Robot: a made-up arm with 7 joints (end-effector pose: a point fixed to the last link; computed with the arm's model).
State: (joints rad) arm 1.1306 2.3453 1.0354 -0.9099 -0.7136 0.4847 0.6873
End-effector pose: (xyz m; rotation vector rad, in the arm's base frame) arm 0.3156 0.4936 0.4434 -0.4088 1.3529 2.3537
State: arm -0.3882 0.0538 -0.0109 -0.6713 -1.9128 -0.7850 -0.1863
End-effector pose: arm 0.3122 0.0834 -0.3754 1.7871 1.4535 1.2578
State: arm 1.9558 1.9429 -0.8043 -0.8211 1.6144 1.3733 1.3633
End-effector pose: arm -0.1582 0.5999 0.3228 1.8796 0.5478 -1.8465
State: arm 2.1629 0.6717 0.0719 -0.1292 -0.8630 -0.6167 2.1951
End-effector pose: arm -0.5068 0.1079 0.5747 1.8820 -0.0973 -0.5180
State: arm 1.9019 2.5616 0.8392 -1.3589 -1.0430 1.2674 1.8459
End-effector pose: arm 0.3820 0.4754 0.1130 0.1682 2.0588 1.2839
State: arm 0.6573 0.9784 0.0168 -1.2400 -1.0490 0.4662 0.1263
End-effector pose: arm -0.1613 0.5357 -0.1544 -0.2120 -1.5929 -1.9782
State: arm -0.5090 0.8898 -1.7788 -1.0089 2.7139 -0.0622 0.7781
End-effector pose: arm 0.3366 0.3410 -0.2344 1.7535 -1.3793 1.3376
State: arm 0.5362 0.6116 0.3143 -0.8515 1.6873 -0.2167 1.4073
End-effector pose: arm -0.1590 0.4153 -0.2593 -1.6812 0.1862 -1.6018
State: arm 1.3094 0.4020 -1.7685 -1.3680 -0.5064 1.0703 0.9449
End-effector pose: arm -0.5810 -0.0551 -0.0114 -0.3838 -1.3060 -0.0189
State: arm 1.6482 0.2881 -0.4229 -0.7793 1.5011 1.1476 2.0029
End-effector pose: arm -0.6013 -0.0256 0.0580 2.1631 1.8536 -0.4233
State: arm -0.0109 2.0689 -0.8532 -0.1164 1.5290 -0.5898 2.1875
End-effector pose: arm 0.0827 0.6062 0.4097 -0.6725 1.3884 -0.7663
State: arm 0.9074 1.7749 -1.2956 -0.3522 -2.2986 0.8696 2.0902
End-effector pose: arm -0.0562 0.6766 0.2298 -1.3938 -0.8630 -1.4348
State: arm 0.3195 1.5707 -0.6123 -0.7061 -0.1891 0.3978 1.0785
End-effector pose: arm 0.0044 0.6685 0.0830 1.0840 -1.9483 -1.4992
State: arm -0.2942 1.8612 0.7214 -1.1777 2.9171 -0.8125 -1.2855
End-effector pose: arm 0.0408 0.5211 0.4592 -0.9299 1.0219 -0.4646
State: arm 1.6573 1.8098 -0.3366 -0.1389 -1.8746 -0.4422 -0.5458
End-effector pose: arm -0.0628 0.6178 0.3832 -1.7609 0.7857 0.4616
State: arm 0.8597 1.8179 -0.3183 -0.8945 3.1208 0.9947 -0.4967
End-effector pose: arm 0.0641 0.6523 0.2114 1.3207 -1.9586 0.9792
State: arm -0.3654 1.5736 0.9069 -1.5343 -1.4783 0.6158 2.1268
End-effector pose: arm 0.1037 0.5890 0.3468 -0.5010 0.7023 0.3029
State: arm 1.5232 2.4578 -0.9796 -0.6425 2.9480 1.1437 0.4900
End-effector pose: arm 0.2207 0.6082 0.2605 2.4371 -0.7709 -0.5335
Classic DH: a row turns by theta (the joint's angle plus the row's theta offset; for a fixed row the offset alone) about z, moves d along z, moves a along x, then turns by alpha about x. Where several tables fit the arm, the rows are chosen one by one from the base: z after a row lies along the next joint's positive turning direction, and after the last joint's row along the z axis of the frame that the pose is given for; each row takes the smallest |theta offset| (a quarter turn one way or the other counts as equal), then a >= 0, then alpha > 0; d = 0 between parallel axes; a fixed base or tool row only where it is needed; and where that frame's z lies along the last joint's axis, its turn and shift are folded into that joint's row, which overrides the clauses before.
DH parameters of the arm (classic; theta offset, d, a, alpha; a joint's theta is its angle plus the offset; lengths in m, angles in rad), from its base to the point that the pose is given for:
base (fixed): 0 0.1745 0.0067 -1.2217
joint 1: 1.5708 0.037 0.0273 1.5708
joint 2: 1.2217 0.0119 -0.0146 -1.5708
joint 3: -1.5708 -0.4886 0.0373 -1.5708
joint 4: 0 0.0371 -0.0216 1.5708
joint 5: 0 -0.1259 -0.0231 -1.5708
joint 6: 0 -0.041 0.0195 1.5708
joint 7: -1.3414 -0.0122 -0.006 2.123
tool (fixed): 1.4279 -0.0095 0 0

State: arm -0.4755 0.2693 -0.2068 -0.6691 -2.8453 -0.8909 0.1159
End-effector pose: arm 0.3869 0.1961 -0.2905 -2.4415 -0.4539 -1.7926
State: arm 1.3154 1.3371 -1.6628 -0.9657 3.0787 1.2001 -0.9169
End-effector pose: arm -0.4594 0.4588 0.1310 1.1733 -0.1340 0.7742
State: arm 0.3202 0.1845 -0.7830 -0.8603 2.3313 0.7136 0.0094
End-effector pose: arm -0.0255 0.0732 -0.4429 0.8616 -0.6801 1.5791
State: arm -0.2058 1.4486 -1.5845 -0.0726 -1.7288 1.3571 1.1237
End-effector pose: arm 0.1526 0.6638 0.0918 0.8714 0.0611 2.9915
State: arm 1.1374 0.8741 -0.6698 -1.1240 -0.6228 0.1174 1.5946
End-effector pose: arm -0.4694 0.3678 -0.0769 0.7562 -1.7359 -0.0819
